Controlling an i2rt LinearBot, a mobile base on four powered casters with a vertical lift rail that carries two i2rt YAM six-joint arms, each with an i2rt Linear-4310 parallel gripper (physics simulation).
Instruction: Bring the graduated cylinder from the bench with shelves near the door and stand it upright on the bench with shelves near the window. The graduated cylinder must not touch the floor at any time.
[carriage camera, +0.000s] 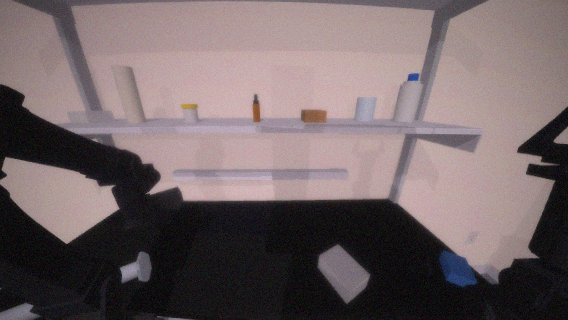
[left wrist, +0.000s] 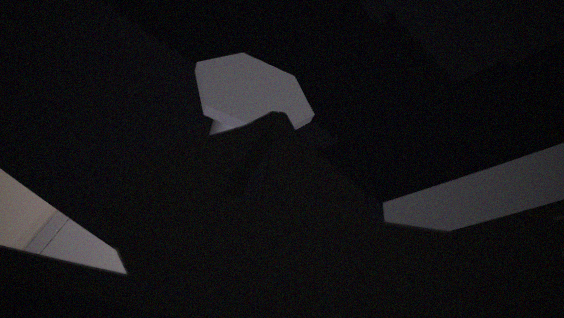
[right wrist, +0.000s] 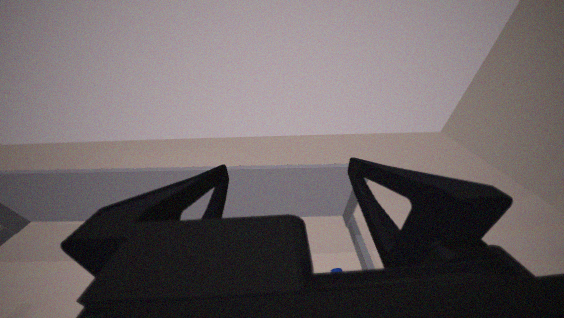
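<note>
The graduated cylinder (carriage camera: 129, 271) (left wrist: 245, 85) lies on its side on the black bench top (carriage camera: 230, 270) at the lower left of the carriage view, its pale faceted base toward the right. In the left wrist view its base shows above the middle, and dark finger shapes cover its tube and the base's lower edge. My left gripper (left wrist: 277, 125) is shut with nothing between its fingers, in front of the base in that view; its fingertips cannot be made out against the dark bench in the carriage view. My right gripper (carriage camera: 524, 160) (right wrist: 288, 168) is open and empty, raised at the far right.
A white box (carriage camera: 342, 272) and a blue object (carriage camera: 457, 268) lie on the bench. The shelf (carriage camera: 280, 128) above holds a tall beige cylinder (carriage camera: 130, 95), a yellow-lidded jar (carriage camera: 190, 114), an amber bottle (carriage camera: 256, 111), a brown box (carriage camera: 314, 116), a pale cup (carriage camera: 365, 109) and a blue-capped bottle (carriage camera: 407, 101).
</note>
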